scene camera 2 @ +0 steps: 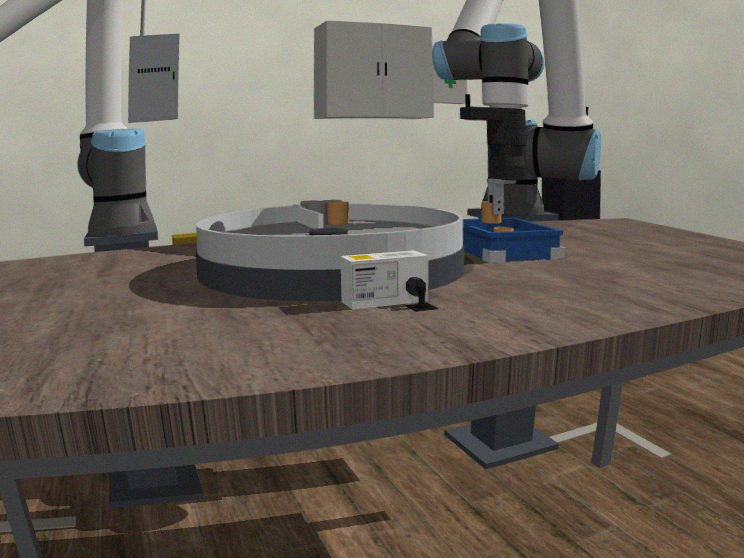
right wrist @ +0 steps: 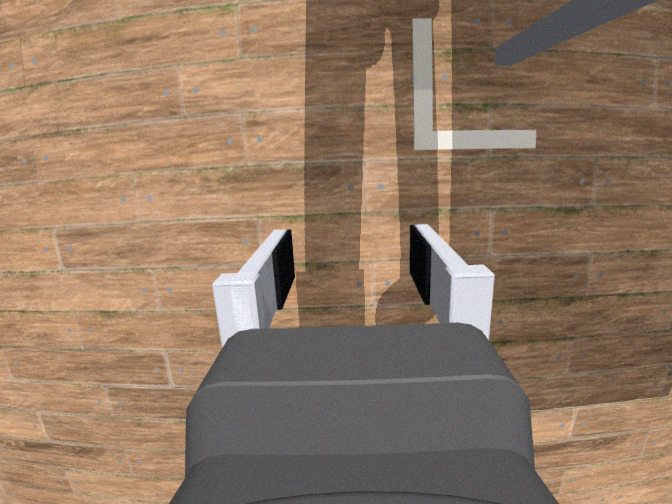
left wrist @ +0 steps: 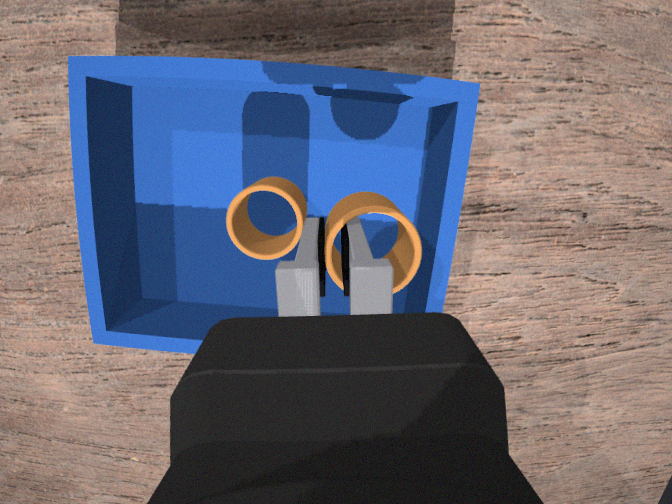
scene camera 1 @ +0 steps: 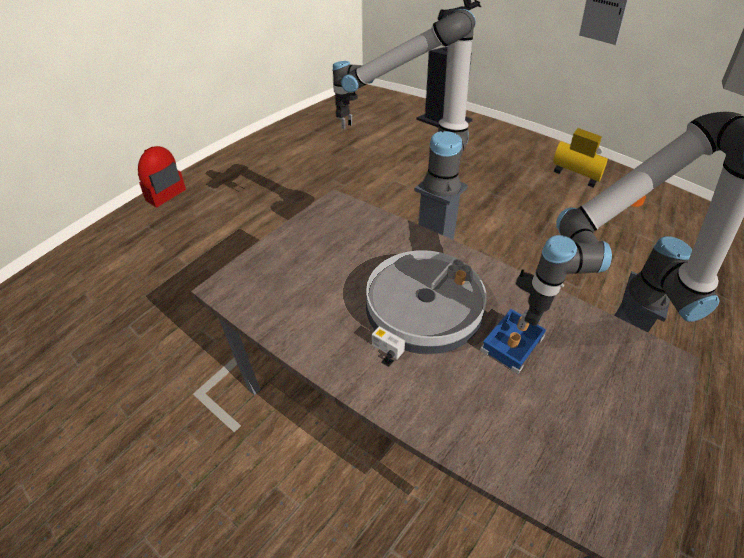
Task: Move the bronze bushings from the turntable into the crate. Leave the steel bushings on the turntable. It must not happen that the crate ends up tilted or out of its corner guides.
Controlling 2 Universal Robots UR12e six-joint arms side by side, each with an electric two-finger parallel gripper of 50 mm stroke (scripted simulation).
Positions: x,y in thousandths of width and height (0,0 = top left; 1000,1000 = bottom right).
Note:
In view: my left gripper (scene camera 2: 666,383), my right gripper (right wrist: 523,499), a blue crate (scene camera 2: 705,436), a bronze bushing (left wrist: 374,479), a bronze bushing (left wrist: 603,509) and a turntable (scene camera 2: 476,406).
The blue crate is seen too in the left wrist view (left wrist: 240,291) and in scene camera 1 (scene camera 1: 671,603). My left gripper shows as well in the left wrist view (left wrist: 496,479). The right wrist view does not show the blue crate: it is out of frame.

